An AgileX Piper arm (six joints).
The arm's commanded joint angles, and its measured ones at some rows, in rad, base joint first. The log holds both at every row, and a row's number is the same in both.
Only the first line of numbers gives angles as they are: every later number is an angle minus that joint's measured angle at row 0.
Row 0, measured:
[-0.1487, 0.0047, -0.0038, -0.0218, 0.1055, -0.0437]
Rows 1 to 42, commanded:
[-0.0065, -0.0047, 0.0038, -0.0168, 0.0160, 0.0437]
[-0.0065, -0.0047, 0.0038, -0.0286, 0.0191, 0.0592]
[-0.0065, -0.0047, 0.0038, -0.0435, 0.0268, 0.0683]
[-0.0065, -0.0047, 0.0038, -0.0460, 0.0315, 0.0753]
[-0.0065, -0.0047, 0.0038, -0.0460, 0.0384, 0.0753]
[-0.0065, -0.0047, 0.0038, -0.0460, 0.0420, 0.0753]
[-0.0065, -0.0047, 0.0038, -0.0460, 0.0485, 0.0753]
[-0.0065, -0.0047, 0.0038, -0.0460, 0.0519, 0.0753]
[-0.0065, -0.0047, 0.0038, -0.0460, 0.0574, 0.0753]
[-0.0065, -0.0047, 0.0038, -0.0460, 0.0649, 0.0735]
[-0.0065, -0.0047, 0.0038, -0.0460, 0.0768, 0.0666]
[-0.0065, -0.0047, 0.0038, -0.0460, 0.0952, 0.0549]
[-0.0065, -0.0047, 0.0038, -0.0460, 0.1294, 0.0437]
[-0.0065, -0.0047, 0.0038, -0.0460, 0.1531, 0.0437]
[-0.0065, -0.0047, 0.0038, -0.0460, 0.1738, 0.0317]
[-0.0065, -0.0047, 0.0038, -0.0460, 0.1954, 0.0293]
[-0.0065, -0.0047, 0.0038, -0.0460, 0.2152, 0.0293]
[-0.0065, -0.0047, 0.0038, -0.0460, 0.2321, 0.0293]
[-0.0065, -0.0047, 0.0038, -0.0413, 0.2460, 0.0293]
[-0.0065, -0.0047, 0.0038, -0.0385, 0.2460, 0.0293]
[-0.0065, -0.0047, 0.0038, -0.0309, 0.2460, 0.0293]
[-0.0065, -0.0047, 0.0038, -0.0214, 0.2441, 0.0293]
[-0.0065, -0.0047, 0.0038, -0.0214, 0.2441, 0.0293]
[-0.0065, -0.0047, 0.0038, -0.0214, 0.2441, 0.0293]
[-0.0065, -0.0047, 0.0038, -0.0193, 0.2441, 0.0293]
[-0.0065, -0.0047, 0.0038, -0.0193, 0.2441, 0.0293]
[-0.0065, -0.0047, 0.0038, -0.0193, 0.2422, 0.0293]
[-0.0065, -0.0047, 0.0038, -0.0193, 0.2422, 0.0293]
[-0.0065, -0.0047, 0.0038, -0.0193, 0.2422, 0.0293]
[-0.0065, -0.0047, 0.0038, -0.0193, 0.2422, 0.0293]
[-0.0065, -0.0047, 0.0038, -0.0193, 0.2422, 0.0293]
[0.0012, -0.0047, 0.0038, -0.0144, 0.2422, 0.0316]
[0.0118, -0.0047, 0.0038, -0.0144, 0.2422, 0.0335]
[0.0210, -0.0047, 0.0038, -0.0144, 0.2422, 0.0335]
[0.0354, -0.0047, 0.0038, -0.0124, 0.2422, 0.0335]
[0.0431, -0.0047, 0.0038, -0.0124, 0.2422, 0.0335]
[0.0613, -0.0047, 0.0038, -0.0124, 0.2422, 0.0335]
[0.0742, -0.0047, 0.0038, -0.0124, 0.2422, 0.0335]
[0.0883, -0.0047, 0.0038, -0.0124, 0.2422, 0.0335]
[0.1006, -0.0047, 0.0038, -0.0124, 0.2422, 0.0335]
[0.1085, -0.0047, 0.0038, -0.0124, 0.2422, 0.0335]
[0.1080, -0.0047, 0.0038, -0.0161, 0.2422, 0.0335]
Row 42, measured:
[0.0940, 0.0000, 0.0004, -0.0157, 0.2433, 0.0362]
